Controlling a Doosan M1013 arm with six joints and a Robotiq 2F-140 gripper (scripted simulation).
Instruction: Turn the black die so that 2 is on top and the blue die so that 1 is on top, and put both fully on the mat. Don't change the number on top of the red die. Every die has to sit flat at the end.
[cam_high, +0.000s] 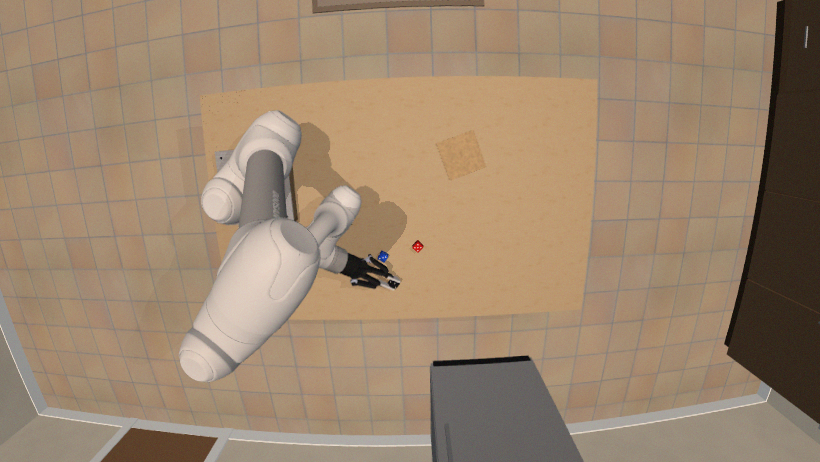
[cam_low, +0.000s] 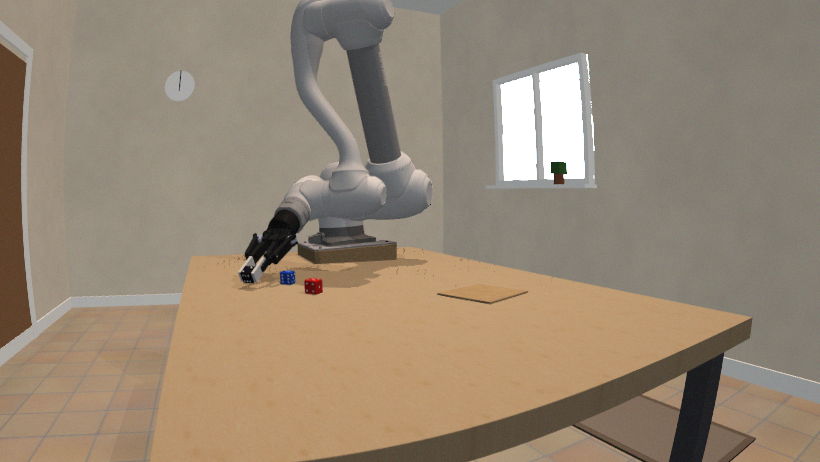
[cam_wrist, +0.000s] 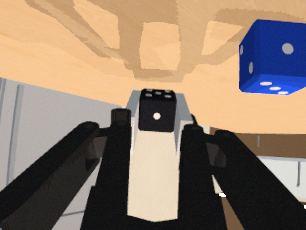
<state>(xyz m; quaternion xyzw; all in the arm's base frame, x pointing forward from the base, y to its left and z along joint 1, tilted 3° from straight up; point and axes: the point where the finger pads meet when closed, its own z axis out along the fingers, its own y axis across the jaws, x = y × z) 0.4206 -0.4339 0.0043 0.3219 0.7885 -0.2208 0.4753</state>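
Right now my hand is 1 cm short of the black die, 1 cm to the left of it and 1 cm above it. From my hand the other things lie so: red die 12 cm ahead, 11 cm to the left, 3 cm below; then blue die 1 cm behind, 9 cm to the left, 3 cm below; then cork mat 33 cm ahead, 41 cm to the left, 4 cm below.
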